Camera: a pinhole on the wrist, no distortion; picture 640 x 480 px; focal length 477.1 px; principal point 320.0 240.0 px. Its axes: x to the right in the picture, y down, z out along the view. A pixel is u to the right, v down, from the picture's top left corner.
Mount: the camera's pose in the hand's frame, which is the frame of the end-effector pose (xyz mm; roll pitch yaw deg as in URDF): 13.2 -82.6 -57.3 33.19 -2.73 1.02
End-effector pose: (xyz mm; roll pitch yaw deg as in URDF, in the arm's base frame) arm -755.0 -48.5 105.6 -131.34 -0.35 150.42
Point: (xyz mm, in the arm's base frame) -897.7 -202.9 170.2
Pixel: 421 255
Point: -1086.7 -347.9 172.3
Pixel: 482 205
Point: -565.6 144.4 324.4
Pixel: behind the camera
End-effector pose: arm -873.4 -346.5 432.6 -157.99 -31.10 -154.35
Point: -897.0 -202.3 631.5
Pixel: behind the camera
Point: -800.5 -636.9 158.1
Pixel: 218 426
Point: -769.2 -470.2 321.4
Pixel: 59 446
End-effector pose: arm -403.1 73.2 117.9 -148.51 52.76 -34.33
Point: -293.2 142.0 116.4
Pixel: 438 304
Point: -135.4 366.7 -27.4
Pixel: 507 197
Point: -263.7 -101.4 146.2
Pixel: behind the camera
